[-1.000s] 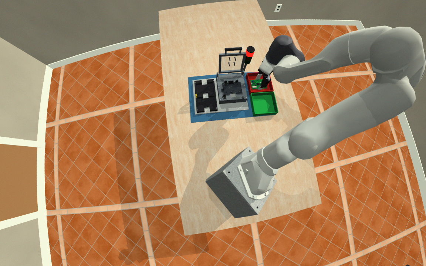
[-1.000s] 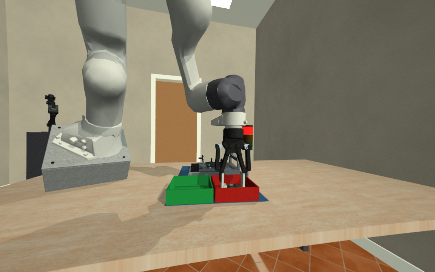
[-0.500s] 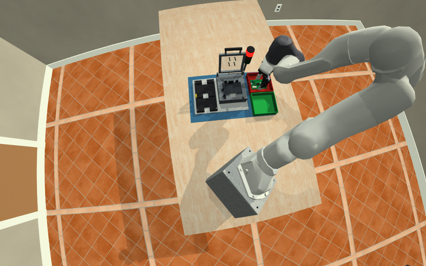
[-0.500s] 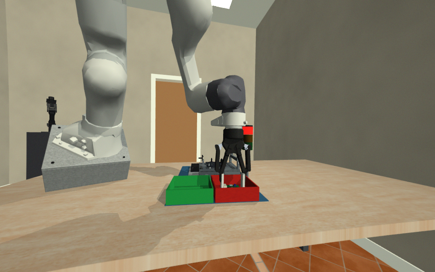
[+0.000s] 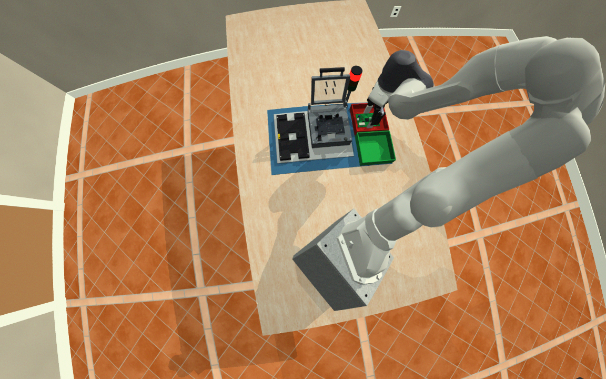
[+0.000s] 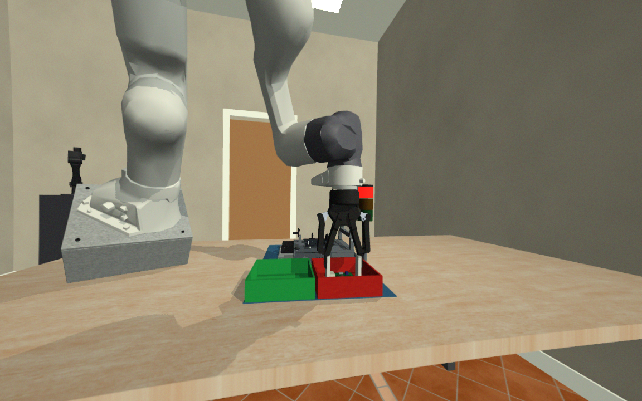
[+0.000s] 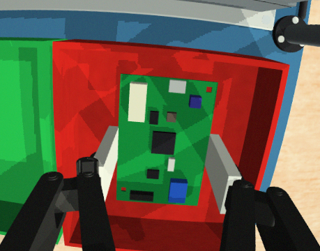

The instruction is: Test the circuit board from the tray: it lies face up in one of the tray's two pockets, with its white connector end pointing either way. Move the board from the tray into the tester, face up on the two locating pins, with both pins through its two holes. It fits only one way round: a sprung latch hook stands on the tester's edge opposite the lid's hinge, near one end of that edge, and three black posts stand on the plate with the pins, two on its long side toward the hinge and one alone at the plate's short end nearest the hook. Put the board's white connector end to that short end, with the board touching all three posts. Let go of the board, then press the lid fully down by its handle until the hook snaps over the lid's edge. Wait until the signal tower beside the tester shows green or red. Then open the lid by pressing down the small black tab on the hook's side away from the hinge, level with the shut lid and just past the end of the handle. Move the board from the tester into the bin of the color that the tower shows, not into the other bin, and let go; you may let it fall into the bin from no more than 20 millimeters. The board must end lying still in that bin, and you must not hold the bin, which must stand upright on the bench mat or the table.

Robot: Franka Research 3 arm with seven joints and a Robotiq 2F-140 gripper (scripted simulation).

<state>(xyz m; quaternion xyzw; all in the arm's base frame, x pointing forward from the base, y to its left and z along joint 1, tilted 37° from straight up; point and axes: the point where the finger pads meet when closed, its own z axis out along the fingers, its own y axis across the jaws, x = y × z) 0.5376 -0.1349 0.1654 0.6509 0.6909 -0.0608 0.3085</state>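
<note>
Now: the red bin 20 mm below my hand. The rest, counted from my hand: green bin 150 mm behind, 20 mm below, 10 mm to the left; tester plate 210 mm to the left, 40 mm above, 30 mm behind; green circuit board 20 mm below.
</note>
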